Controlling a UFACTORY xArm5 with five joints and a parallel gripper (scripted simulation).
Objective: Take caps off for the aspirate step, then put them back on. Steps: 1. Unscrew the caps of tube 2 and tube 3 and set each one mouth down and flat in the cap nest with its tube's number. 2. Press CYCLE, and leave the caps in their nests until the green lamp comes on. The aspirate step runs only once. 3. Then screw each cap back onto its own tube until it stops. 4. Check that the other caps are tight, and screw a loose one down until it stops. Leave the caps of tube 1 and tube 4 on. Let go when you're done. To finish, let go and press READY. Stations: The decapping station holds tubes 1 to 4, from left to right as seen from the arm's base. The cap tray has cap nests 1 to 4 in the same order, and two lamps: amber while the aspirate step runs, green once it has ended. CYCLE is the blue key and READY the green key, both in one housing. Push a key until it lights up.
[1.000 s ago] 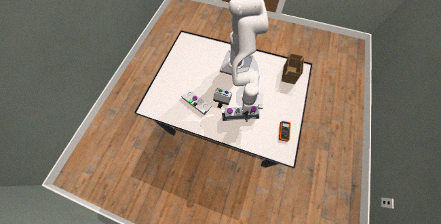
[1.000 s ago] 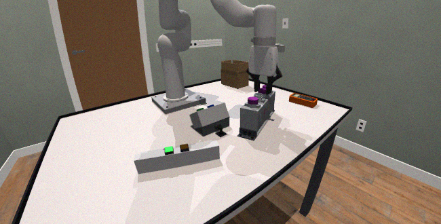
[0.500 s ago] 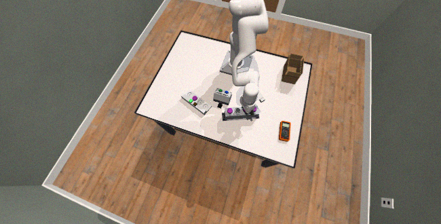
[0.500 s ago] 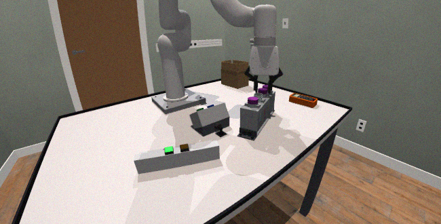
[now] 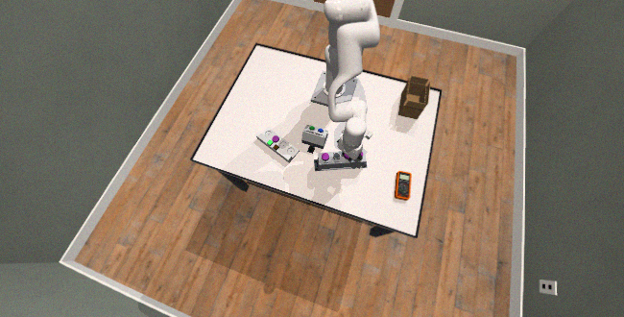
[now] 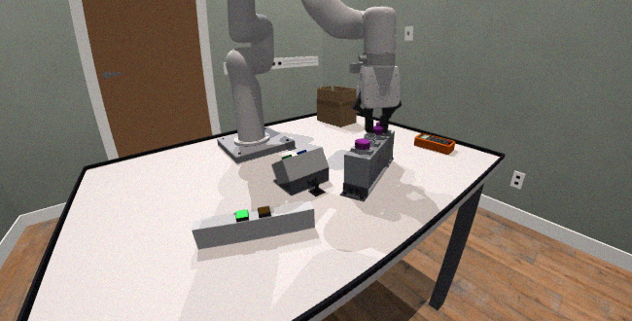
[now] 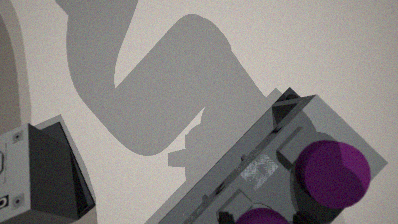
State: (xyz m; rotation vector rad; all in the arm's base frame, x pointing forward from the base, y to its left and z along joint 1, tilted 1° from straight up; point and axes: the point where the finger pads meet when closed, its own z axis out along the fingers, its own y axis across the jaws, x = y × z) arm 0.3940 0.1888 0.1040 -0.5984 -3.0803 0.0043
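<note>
Right now the purple cap is 1 cm below my hand. Also, from my hand: key housing 19 cm to the right, 8 cm below, 8 cm behind; blue key 17 cm to the right, 10 cm behind, 6 cm below; grey decapping station 13 cm below, 2 cm to the right, 1 cm ahead.
</note>
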